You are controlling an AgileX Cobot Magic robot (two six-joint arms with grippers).
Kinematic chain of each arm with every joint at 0, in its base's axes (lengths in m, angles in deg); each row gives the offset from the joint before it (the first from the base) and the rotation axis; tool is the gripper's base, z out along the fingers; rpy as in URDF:
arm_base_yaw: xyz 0 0 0.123 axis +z
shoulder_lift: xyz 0 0 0 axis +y
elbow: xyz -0.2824 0 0.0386 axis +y
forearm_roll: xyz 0.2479 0 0.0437 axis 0.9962 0 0.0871
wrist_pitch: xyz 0 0 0 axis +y
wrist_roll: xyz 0.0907 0 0.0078 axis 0.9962 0 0.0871
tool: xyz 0 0 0 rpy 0 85 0
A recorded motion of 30 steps. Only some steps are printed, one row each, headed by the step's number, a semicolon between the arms.
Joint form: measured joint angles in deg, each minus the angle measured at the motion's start. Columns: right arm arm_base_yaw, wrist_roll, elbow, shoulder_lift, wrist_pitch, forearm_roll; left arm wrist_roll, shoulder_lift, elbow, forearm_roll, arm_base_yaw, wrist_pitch.
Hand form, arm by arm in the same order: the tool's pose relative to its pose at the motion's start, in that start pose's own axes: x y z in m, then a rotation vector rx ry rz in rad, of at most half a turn. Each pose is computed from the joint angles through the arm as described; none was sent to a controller.
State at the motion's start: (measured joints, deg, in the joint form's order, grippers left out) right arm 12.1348 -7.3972 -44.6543 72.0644 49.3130 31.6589; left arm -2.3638 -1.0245 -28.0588 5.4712 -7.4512 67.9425
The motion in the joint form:
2: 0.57 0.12 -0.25 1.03 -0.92 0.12; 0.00 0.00 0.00 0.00 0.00 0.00
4: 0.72 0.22 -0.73 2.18 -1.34 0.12; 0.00 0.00 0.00 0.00 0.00 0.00
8: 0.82 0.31 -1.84 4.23 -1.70 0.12; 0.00 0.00 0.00 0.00 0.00 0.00
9: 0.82 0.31 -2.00 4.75 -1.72 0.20; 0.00 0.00 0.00 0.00 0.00 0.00
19: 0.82 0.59 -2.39 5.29 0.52 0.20; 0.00 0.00 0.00 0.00 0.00 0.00
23: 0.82 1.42 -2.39 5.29 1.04 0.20; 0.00 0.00 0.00 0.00 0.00 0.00
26: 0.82 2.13 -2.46 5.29 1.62 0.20; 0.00 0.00 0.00 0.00 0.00 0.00
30: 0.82 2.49 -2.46 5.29 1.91 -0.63; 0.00 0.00 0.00 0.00 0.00 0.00
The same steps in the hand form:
2: -0.0025 0.0009 0.0042 0.0009 0.0005 0.0005; 0.0000 0.0000 0.0000 0.0000 0.0000 0.0000
4: -0.0059 0.0006 0.0078 0.0039 0.0047 0.0046; 0.0000 0.0000 0.0000 0.0000 0.0000 0.0000
8: -0.0123 0.0001 0.0133 0.0082 0.0138 0.0111; 0.0000 0.0000 0.0000 0.0000 0.0000 0.0000
9: -0.0134 -0.0003 0.0151 0.0088 0.0189 0.0145; 0.0000 0.0000 0.0000 0.0000 0.0000 0.0000
19: -0.0118 0.0002 0.0161 0.0044 0.0600 0.0206; 0.0000 0.0000 0.0000 0.0000 0.0000 0.0000
23: -0.0110 0.0003 0.0161 0.0038 0.0690 0.0351; 0.0000 0.0000 0.0000 0.0000 0.0000 0.0000
26: -0.0104 0.0006 0.0158 0.0027 0.0779 0.0471; 0.0000 0.0000 0.0000 0.0000 0.0000 0.0000
30: -0.0098 -0.0003 0.0158 0.0132 0.0842 0.0439; 0.0000 0.0000 0.0000 0.0000 0.0000 0.0000

